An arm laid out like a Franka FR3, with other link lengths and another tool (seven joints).
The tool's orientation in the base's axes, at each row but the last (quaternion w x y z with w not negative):
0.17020 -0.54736 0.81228 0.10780
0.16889 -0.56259 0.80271 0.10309
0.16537 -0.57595 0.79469 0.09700
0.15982 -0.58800 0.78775 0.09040
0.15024 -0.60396 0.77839 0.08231
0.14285 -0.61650 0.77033 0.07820
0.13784 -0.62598 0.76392 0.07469
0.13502 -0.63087 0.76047 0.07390
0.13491 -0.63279 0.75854 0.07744
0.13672 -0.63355 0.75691 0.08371
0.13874 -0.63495 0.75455 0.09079
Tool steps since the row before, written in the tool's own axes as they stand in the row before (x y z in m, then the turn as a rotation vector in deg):
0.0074 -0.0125 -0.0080 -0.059 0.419 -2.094
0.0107 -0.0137 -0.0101 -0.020 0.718 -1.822
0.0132 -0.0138 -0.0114 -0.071 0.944 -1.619
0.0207 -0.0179 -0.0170 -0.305 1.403 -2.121
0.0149 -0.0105 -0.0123 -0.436 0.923 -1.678
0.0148 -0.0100 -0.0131 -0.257 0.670 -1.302
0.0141 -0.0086 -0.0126 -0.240 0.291 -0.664
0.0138 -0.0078 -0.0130 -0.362 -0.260 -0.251
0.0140 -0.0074 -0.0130 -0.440 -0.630 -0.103
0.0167 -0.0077 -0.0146 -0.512 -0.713 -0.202
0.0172 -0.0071 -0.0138 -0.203 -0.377 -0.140
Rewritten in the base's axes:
0.0078 -0.0139 0.0046 -0.700 -0.548 1.943
0.0080 -0.0176 0.0055 -0.950 -0.382 1.669
0.0076 -0.0200 0.0061 -1.119 -0.195 1.492
0.0093 -0.0294 0.0093 -1.570 -0.017 2.023
0.0051 -0.0201 0.0072 -1.018 0.117 1.676
0.0052 -0.0199 0.0083 -0.761 0.005 1.277
0.0044 -0.0186 0.0082 -0.319 0.094 0.687
0.0039 -0.0181 0.0087 0.287 0.219 0.362
0.0036 -0.0183 0.0085 0.679 0.266 0.265
0.0034 -0.0214 0.0090 0.762 0.288 0.385
0.0030 -0.0216 0.0077 0.389 0.079 0.213

